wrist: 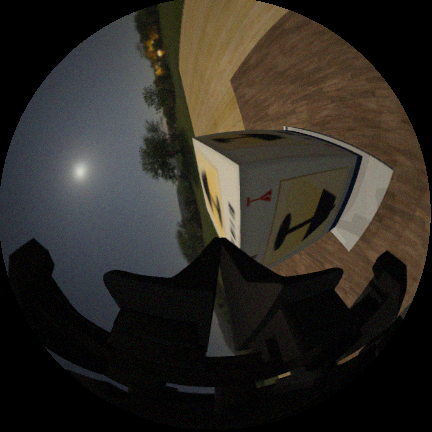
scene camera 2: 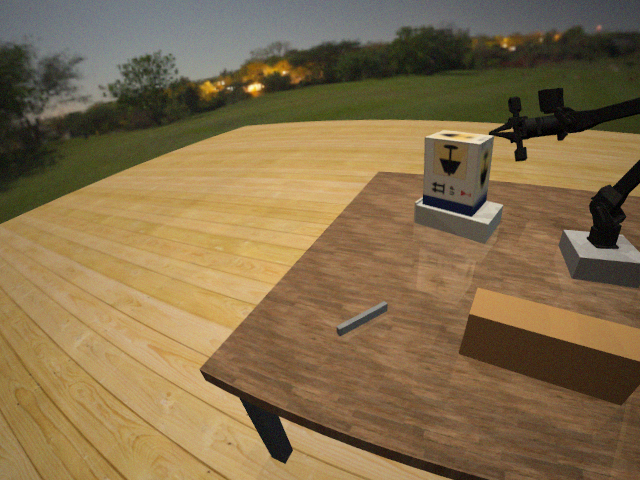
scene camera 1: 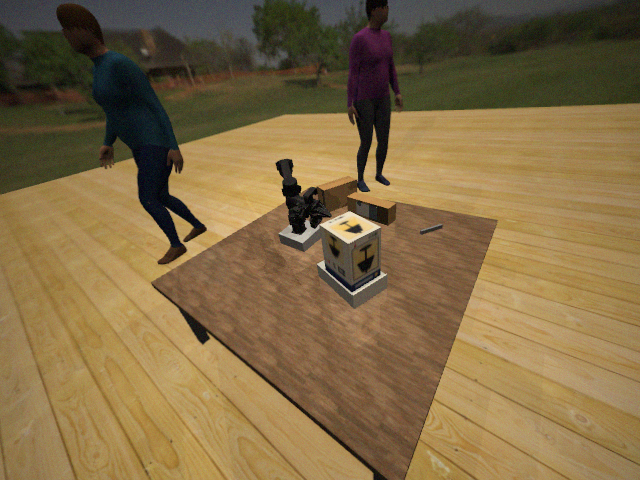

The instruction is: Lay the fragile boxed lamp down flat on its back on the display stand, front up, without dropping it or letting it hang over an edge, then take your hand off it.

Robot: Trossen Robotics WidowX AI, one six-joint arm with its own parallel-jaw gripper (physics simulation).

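Places are measured from the arm's base along level axes (x back, y right, z up), in centimetres.
Where they show: gripper, between the fingertips: [wrist: 218, 242] [scene camera 2: 488, 133] [scene camera 1: 331, 216]; arm's base, origin of its link: [scene camera 2: 602, 243] [scene camera 1: 299, 230].
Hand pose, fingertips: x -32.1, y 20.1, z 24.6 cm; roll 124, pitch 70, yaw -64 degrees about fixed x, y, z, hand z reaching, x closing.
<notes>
Each offset is from my fingertips to the top centre of the thing. Level surfaces: height alone.
The boxed lamp [scene camera 1: 351, 250] [scene camera 2: 456, 171] [wrist: 282, 193] is a white and yellow carton with black lamp pictures. It stands upright on the low white display stand [scene camera 1: 361, 296] [scene camera 2: 461, 226] [wrist: 370, 189], near the middle of the table. My gripper [scene camera 1: 324, 211] [scene camera 2: 492, 131] [wrist: 218, 242] is shut with nothing between the fingers. Its tips are level with the carton's upper edge, right at the side that faces the arm. I cannot tell if they touch it.
Two brown cardboard boxes {dz -15.2, dx +29.8, dy -66.2 cm} [scene camera 1: 337, 190] {dz -20.2, dx +3.9, dy -57.1 cm} [scene camera 1: 372, 207] lie behind the arm; one shows in scene camera 2 [scene camera 2: 515, 333]. A small grey bar {dz -29.0, dx -32.0, dy -49.9 cm} [scene camera 1: 431, 229] [scene camera 2: 362, 318] lies on the wooden table {dz -31.2 cm} [scene camera 1: 318, 357] [scene camera 2: 390, 381]. Two people [scene camera 1: 132, 124] [scene camera 1: 371, 86] stand on the deck beyond.
</notes>
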